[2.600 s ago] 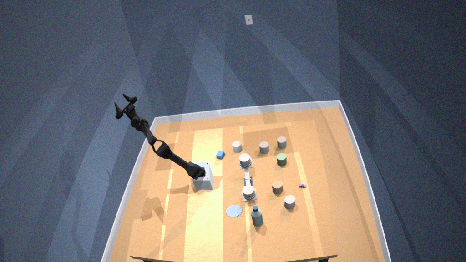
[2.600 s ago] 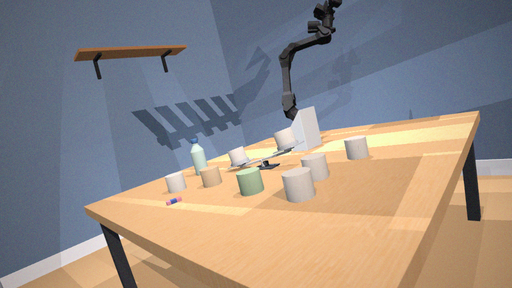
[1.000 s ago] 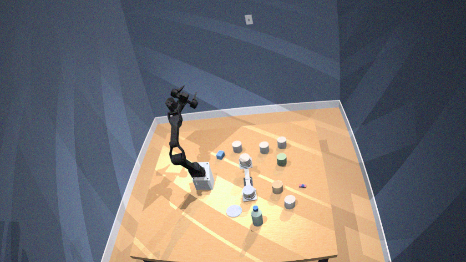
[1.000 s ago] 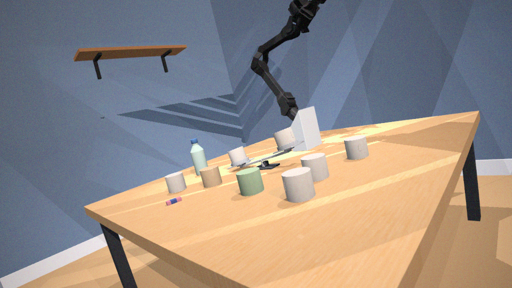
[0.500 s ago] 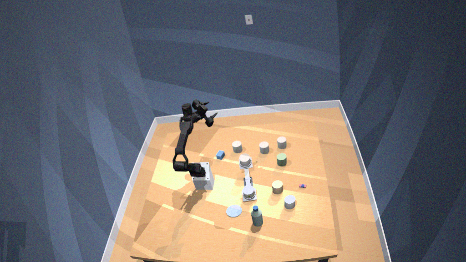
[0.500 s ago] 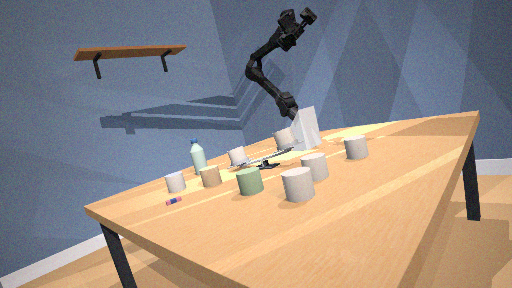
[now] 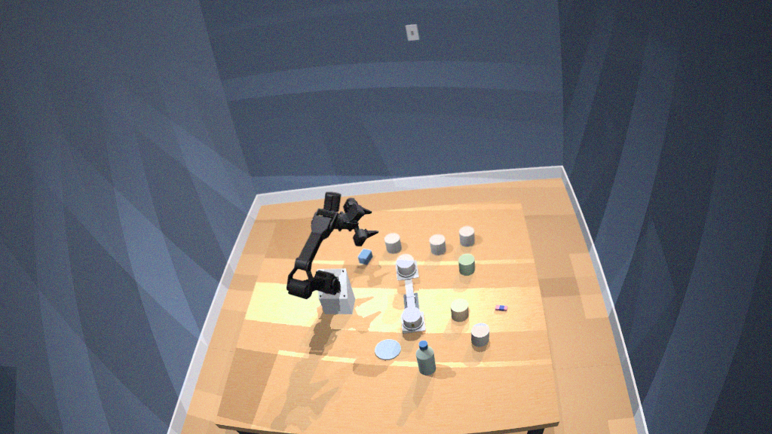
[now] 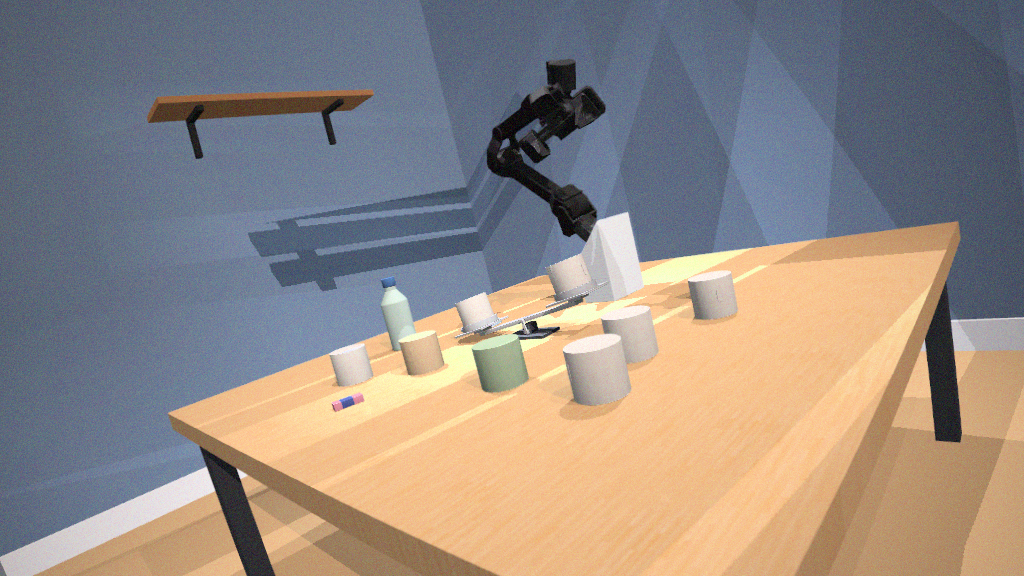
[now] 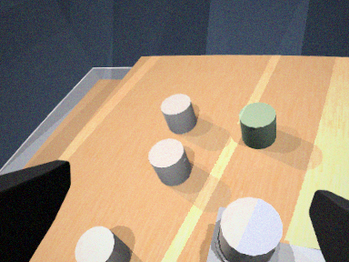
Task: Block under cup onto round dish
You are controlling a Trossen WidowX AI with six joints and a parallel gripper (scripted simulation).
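Now: the grey block 310 mm below my gripper tip, 240 mm to the right of it and 100 mm ahead of it. Also, from my gripper tip: blue block: 340 mm below, 190 mm to the left, 120 mm behind; tan cylinder: 320 mm below, 310 mm ahead, 200 mm to the right; small balance: 320 mm below, 100 mm to the right, 90 mm ahead.
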